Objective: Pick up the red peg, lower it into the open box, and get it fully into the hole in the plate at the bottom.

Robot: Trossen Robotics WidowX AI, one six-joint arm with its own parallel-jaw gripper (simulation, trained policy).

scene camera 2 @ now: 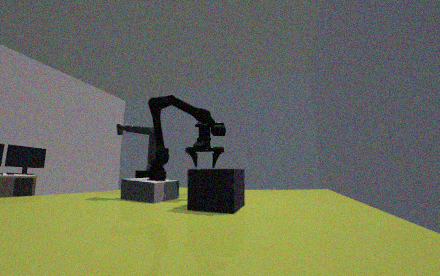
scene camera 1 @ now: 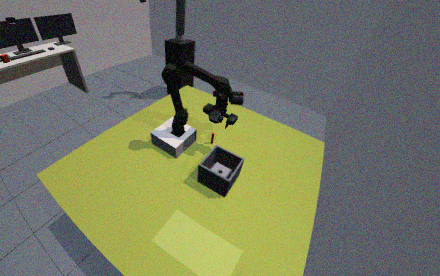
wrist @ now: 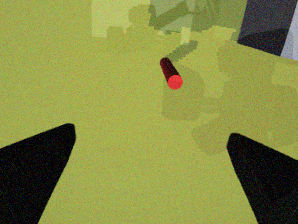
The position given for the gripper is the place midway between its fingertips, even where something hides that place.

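The gripper (wrist: 153,136) in sight. Dark box (scene camera 2: 209,190) in sight. Dark box (scene camera 1: 212,180) too. In the wrist view, dark box out of frame.
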